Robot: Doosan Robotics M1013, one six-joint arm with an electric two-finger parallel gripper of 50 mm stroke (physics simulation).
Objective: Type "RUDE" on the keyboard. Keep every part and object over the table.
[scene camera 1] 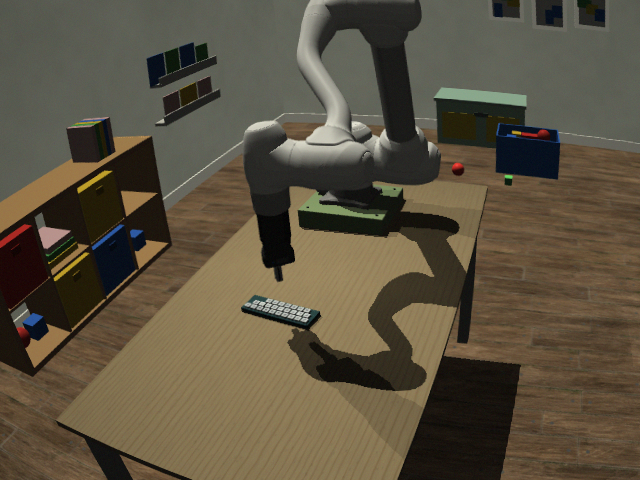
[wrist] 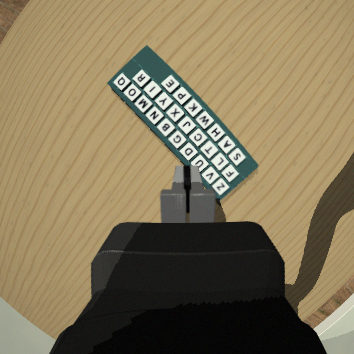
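Pixels of known places: gripper, between the fingertips: (scene camera 1: 279, 279) (wrist: 186, 179); arm's base, origin of its link: (scene camera 1: 351, 196).
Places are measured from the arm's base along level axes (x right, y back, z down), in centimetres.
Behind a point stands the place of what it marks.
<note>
A dark green keyboard (scene camera 1: 250, 311) {z 4.7, x 5.2, y -67.6 cm} (wrist: 150, 60) {z 4.3, x 5.7, y -61.6 cm} with white letter keys lies flat on the table (scene camera 1: 206, 382) {z 5.5, x 2.2, y -97.4 cm} (wrist: 65, 150) {z 5.5, x 8.0, y -78.5 cm}. In the wrist view it lies diagonally, with the R key (wrist: 140, 77) {z 3.8, x 5.1, y -64.1 cm} and E key (wrist: 170, 83) {z 3.8, x 1.7, y -62.4 cm} near its upper left end. The D key (wrist: 188, 151) {z 3.8, x -5.2, y -67.2 cm} and U key (wrist: 199, 163) {z 3.8, x -7.2, y -67.4 cm} are in the edge row near the fingertips. My gripper (scene camera 1: 279, 279) {z -7.6, x -5.3, y -67.8 cm} (wrist: 186, 179) {z -7.6, x -5.3, y -67.8 cm} is shut and empty, pointing down above the keyboard. In the wrist view its tips overlap the keyboard's edge and partly cover the U key.
The arm's green base block (scene camera 1: 341, 221) {z 2.0, x -1.9, y -15.6 cm} stands at the table's far end. A shelf unit (scene camera 1: 161, 206) is on the floor at the left. A blue bin (scene camera 1: 527, 157), a red ball (scene camera 1: 458, 168) and a small green cube (scene camera 1: 508, 180) are beyond the table.
</note>
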